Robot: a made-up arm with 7 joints.
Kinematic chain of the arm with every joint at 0, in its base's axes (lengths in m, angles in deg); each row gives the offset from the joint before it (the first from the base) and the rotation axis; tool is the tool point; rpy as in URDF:
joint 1: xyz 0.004 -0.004 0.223 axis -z
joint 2: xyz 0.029 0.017 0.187 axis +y
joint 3: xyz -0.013 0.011 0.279 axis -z
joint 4: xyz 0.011 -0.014 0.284 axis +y
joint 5: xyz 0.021 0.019 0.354 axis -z
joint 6: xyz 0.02 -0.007 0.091 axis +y
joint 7: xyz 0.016 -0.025 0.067 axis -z
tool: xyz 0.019 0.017 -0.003 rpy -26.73 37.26 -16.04
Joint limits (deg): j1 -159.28..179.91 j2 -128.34..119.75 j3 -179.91..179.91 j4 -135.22..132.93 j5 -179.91..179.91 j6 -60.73..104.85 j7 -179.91..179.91
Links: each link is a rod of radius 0.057 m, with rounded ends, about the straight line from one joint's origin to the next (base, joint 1, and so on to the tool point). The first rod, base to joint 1, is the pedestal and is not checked.
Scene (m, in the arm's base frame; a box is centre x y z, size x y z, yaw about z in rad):
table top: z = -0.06
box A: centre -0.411 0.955 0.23 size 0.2 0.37 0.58 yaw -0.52
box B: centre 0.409 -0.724 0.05 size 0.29 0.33 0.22 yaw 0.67
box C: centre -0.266 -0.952 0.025 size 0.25 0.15 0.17 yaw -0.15
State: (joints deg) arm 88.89 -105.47 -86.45 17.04 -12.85 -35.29 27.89
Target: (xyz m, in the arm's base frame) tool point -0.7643 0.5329 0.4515
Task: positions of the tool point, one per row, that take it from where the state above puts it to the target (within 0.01 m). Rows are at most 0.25 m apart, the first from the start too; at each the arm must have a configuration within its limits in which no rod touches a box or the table.
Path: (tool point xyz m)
1: 0.1302 1.0347 0.3715
2: 0.0466 1.0263 0.5983
3: -0.0236 0.9645 0.8153
4: -0.0700 0.8560 1.0129
5: -0.0853 0.7112 1.1822
6: -0.0647 0.5420 1.3166
7: -0.0070 0.3613 1.4106
8: -0.1742 0.4779 1.3471
9: -0.3327 0.5711 1.2417
10: -0.4745 0.6332 1.1026
11: -0.5923 0.6595 0.9411
12: -0.6813 0.6488 0.7701
13: -0.7386 0.6045 0.6031
14: -0.7643 0.5329 0.4516

